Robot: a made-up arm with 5 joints.
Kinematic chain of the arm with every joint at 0, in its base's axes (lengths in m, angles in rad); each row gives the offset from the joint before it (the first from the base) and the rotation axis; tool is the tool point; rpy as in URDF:
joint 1: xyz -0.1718 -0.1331 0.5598 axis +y
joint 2: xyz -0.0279 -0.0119 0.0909 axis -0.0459 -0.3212 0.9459
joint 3: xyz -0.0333 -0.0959 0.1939 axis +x
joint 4: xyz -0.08 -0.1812 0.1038 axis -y
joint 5: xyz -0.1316 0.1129 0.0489 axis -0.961 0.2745 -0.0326
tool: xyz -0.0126 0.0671 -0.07 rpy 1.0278 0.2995 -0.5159
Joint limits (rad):
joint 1: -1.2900..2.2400
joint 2: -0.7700..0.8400
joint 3: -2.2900..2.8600
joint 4: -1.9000..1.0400
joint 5: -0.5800..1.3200
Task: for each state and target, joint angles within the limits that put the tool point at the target. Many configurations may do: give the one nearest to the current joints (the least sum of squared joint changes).
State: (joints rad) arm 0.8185 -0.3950 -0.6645 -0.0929 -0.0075
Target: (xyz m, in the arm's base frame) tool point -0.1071 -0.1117 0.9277
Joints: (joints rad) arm 0.7314 -0.7525 -0.5816 0.8483 -0.1253
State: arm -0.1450 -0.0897 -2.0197 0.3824 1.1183
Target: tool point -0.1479 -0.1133 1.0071
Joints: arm 0.6244 -0.3964 -2.2463 0.4309 0.9182
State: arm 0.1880 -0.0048 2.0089 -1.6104 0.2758
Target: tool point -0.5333 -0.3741 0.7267
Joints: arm -0.2317 -0.4628 1.7499 -1.3527 0.3281
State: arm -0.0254 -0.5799 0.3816 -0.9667 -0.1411
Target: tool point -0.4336 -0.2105 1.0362
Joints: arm 0.0075 -0.4743 0.4451 -0.6005 -0.0608
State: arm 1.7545 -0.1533 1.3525 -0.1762 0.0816
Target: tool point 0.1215 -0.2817 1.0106
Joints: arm 1.1346 -0.4545 0.7580 -0.8531 0.0589
